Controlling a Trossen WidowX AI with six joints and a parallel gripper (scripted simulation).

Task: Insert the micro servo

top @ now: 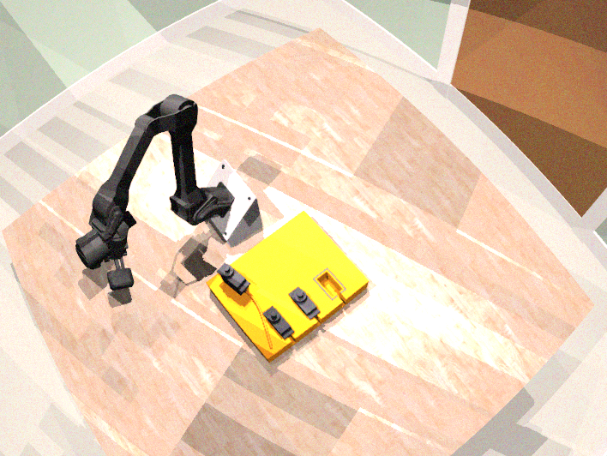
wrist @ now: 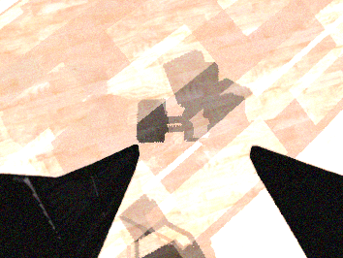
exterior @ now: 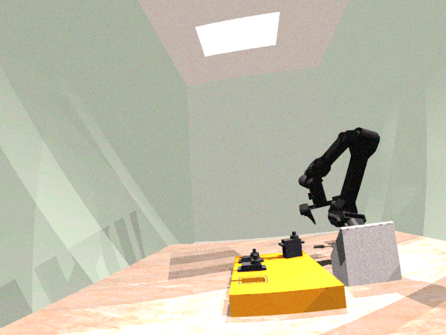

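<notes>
My gripper tip is now 320 mm to the right of the yellow deck, 240 mm short of it and 90 mm above it.
</notes>
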